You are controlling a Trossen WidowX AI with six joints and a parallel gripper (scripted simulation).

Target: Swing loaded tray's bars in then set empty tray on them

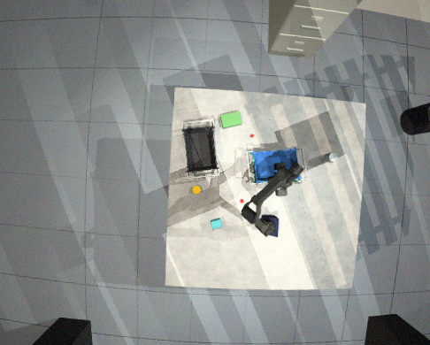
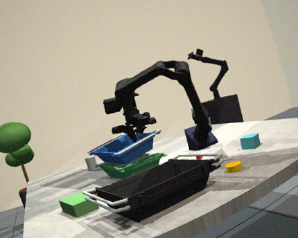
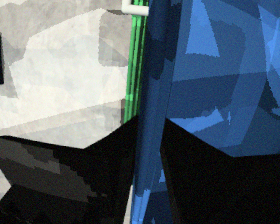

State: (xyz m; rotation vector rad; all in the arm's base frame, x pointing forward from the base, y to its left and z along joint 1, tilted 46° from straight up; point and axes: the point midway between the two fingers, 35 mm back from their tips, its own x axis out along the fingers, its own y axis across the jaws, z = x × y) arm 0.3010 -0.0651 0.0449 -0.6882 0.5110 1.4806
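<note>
Now: the blue tray 8 cm ahead of my gripper tip, 1 cm to the left of it and 2 cm above it. Round my gripper tip: cyan cube 30 cm behind, 35 cm to the left, 8 cm below; green block 36 cm ahead, 27 cm to the left, 8 cm below; grey cylinder 14 cm ahead, 38 cm to the right, 7 cm below.
</note>
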